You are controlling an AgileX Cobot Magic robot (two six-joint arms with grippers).
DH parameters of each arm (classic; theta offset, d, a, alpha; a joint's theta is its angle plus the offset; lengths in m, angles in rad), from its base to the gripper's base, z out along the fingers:
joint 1: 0 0.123 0 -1.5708
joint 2: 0.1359 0 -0.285 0
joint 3: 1.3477 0 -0.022 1.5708
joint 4: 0 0.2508 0 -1.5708
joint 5: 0 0 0.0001 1.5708
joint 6: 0 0.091 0 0
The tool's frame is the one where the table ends.
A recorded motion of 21 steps. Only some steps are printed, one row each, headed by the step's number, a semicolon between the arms.
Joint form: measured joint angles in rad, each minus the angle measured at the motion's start. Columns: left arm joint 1, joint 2, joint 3, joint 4, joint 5, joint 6; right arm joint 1, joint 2, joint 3, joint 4, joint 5, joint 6.
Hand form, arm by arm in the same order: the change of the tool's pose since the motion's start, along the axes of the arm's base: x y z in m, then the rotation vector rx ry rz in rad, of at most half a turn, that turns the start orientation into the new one. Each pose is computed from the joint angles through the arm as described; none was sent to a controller.
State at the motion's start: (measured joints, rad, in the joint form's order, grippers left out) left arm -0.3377 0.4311 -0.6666 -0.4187 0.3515 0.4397; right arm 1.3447 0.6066 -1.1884 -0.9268 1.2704 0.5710
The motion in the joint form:
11: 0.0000 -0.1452 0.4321 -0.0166 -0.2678 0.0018; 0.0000 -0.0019 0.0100 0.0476 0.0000 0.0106
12: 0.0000 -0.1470 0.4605 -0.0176 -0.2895 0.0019; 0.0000 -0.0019 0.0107 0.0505 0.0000 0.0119
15: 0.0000 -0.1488 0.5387 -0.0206 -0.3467 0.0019; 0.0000 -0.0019 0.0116 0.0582 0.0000 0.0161
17: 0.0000 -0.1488 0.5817 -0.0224 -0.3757 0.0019; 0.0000 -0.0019 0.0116 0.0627 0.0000 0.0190
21: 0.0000 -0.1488 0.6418 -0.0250 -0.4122 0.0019; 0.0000 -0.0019 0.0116 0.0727 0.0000 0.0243
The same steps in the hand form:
11: 0.0033 0.0089 -0.1094 -0.0181 0.0516 0.1059; -0.0019 0.0033 -0.0049 0.0097 0.0427 0.0264
12: 0.0040 0.0096 -0.1172 -0.0167 0.0583 0.1151; -0.0020 0.0036 -0.0052 0.0106 0.0457 0.0278
15: 0.0055 0.0114 -0.1391 -0.0100 0.0817 0.1398; -0.0023 0.0041 -0.0058 0.0147 0.0536 0.0313
17: 0.0058 0.0125 -0.1514 -0.0045 0.0974 0.1526; -0.0025 0.0043 -0.0061 0.0180 0.0582 0.0332
21: 0.0052 0.0142 -0.1690 0.0052 0.1224 0.1689; -0.0030 0.0049 -0.0066 0.0243 0.0682 0.0377

